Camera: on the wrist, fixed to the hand. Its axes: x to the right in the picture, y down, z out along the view.
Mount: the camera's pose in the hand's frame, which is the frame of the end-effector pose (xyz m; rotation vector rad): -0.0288 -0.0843 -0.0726 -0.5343 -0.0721 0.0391
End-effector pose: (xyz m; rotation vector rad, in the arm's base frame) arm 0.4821 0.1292 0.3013 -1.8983 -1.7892 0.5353
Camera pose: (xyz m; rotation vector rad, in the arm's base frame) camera 0.4537 0.0982 0.4083 -2.2839 -2.0978 0.1403
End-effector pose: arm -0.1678 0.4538 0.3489 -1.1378 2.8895 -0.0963
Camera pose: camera -0.0934 0.4152 0.4275 1.0396 -2.7800 -0.6987
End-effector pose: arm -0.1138 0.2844 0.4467 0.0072 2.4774 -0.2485
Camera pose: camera -0.1402 0.2163 0.5354 -0.1740 2.3942 0.4252
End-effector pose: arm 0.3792 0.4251 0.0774 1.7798 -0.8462 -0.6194
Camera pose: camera 0.4368 0.5088 0.0237 1.2607 -0.6812 -0.8020
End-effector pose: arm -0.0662 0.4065 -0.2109 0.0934 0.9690 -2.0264
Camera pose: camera -0.1299 0.5015 -0.1994 -0.2450 1.4132 -1.6617
